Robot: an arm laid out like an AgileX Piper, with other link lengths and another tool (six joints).
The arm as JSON. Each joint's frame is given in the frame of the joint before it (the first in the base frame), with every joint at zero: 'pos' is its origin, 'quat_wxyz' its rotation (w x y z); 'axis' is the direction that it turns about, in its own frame. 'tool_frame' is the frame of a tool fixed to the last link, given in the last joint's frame.
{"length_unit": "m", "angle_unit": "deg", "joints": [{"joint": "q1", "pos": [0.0, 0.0, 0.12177], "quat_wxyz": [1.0, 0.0, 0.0, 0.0], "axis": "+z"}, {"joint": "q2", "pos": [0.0, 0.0, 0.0], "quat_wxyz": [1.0, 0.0, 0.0, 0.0], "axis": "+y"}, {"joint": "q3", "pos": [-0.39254, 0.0, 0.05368], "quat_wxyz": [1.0, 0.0, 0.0, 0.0], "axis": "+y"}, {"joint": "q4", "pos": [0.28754, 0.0, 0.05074], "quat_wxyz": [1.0, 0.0, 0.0, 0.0], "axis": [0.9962, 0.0, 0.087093]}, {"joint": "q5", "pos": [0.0, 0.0, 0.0], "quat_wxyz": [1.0, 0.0, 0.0, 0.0], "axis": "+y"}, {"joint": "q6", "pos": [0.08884, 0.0, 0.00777], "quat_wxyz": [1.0, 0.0, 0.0, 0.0], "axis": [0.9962, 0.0, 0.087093]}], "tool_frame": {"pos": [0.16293, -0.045, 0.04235], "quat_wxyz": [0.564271, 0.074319, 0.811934, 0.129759]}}
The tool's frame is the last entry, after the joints.
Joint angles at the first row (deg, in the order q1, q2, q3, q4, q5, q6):
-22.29, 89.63, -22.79, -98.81, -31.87, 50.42
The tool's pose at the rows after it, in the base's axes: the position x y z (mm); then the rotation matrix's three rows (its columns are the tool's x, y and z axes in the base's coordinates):
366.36 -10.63 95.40; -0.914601 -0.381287 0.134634; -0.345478 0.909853 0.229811; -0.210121 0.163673 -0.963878
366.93 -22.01 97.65; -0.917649 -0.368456 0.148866; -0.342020 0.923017 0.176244; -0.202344 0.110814 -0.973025
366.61 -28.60 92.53; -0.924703 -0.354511 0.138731; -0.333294 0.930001 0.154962; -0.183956 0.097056 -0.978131
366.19 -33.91 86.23; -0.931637 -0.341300 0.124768; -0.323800 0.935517 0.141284; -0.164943 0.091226 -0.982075
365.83 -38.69 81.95; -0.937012 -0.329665 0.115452; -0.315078 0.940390 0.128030; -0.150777 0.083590 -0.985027
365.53 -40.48 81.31; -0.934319 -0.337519 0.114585; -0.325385 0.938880 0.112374; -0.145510 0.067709 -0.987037
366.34 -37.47 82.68; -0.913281 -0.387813 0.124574; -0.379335 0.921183 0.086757; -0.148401 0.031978 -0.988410
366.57 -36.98 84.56; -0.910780 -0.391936 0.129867; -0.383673 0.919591 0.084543; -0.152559 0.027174 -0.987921
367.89 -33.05 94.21; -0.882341 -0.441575 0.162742; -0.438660 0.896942 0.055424; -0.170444 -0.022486 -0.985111
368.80 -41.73 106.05; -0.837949 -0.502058 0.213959; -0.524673 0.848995 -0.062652; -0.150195 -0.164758 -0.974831
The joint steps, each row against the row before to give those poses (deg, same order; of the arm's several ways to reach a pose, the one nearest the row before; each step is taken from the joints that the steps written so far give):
0.00, -1.61, 0.00, -1.14, -0.28, -0.96
0.00, -0.97, 0.00, 0.01, 2.76, -0.61
-0.01, 0.51, 0.00, -0.01, 1.56, 0.00
0.01, 0.80, 0.00, 0.13, 1.25, 0.00
0.00, 0.51, 0.00, 0.14, 1.10, 0.00
0.00, 0.00, 0.00, -0.27, 0.60, -0.64
0.00, 0.00, 0.00, 0.00, 0.00, -3.68
0.00, -0.28, 0.00, 0.00, -0.08, -0.24
0.00, -1.31, 0.00, 0.00, -0.26, -3.65
0.00, -2.17, 0.00, 0.00, 3.44, -7.40

